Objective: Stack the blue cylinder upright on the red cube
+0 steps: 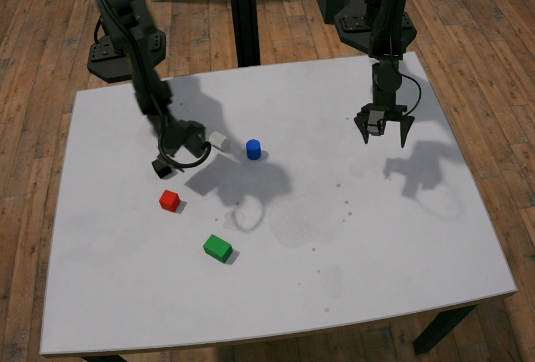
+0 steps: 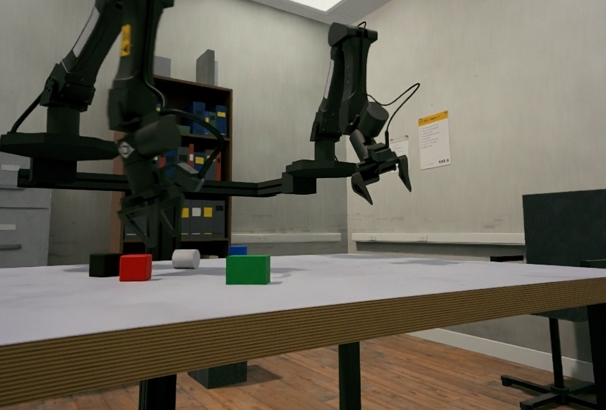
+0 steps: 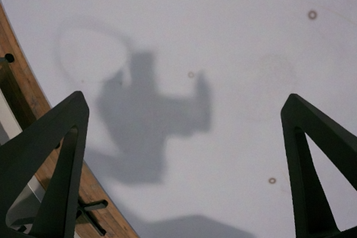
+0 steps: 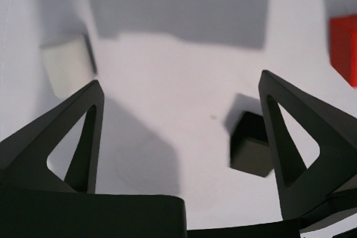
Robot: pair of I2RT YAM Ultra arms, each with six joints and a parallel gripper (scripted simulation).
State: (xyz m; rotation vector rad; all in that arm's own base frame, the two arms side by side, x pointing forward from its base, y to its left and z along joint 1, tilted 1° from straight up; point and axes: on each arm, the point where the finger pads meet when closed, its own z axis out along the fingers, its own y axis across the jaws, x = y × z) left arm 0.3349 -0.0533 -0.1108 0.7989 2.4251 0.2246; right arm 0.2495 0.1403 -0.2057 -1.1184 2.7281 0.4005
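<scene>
My right hand is 170 mm to the right of the blue cylinder, 40 mm past it and 40 mm above it. Round my right hand: red cube (100 mm ahead, 70 mm to the right, 50 mm below); white cylinder (80 mm behind, 70 mm to the left, 50 mm below); black cube (90 mm to the right, 50 mm below, 10 mm behind).
</scene>
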